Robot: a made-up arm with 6 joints. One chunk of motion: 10 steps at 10 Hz.
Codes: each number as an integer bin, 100 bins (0 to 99) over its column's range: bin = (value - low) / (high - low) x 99, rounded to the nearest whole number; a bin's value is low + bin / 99 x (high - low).
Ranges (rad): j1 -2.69..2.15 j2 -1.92..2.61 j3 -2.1..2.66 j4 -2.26..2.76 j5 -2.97..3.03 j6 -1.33..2
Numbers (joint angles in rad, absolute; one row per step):
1: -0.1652 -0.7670 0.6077 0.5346 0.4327 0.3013
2: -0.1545 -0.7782 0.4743 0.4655 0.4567 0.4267
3: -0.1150 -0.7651 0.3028 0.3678 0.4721 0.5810
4: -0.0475 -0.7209 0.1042 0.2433 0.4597 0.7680
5: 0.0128 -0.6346 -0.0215 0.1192 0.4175 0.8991
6: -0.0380 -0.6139 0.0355 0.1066 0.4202 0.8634
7: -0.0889 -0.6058 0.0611 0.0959 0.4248 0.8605
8: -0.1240 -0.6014 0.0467 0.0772 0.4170 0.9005
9: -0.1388 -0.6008 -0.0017 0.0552 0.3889 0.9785
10: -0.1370 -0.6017 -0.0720 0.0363 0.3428 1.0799
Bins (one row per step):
1: 52 25 56 55 56 48
2: 52 25 54 54 57 52
3: 53 25 50 52 57 57
4: 54 26 46 49 57 62
5: 55 28 43 47 56 66
6: 54 29 44 47 56 65
7: 53 29 45 46 56 65
8: 52 29 45 46 56 66
9: 52 29 44 46 55 69
10: 52 29 42 45 55 72

